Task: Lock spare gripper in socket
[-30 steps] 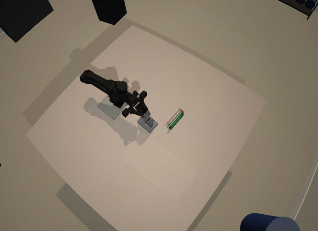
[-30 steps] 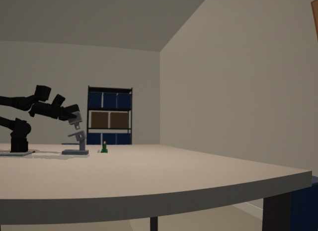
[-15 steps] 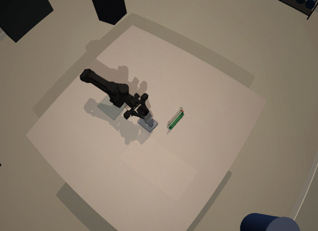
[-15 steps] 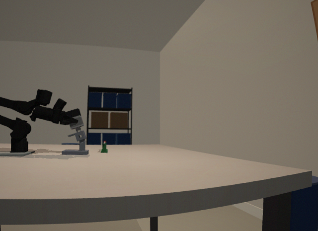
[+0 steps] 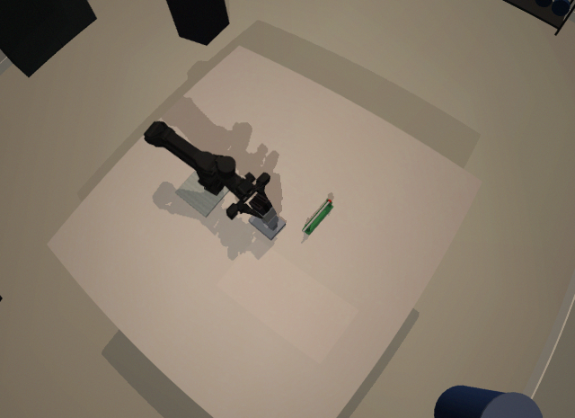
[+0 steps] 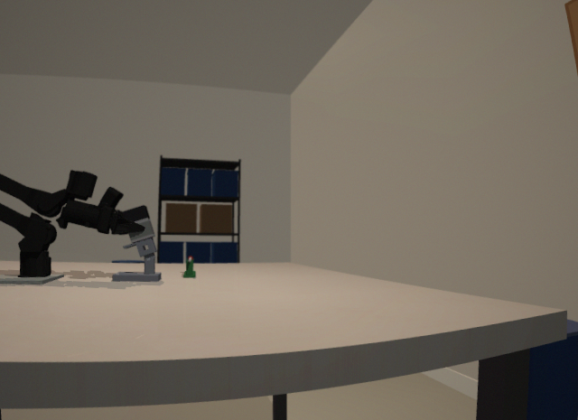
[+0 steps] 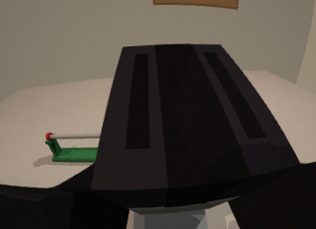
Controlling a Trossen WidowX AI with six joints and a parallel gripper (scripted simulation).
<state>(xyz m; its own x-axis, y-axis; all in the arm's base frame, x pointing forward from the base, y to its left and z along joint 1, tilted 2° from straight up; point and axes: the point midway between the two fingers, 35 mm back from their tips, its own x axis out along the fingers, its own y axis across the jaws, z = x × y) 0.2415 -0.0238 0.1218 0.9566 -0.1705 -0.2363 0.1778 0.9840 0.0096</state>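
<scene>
The spare gripper is 10 mm behind my gripper tip. The rest, counted from my gripper tip: green cradle: 130 mm ahead, 110 mm to the left, 100 mm below; then grey mount: 80 mm below, 10 mm behind.
</scene>
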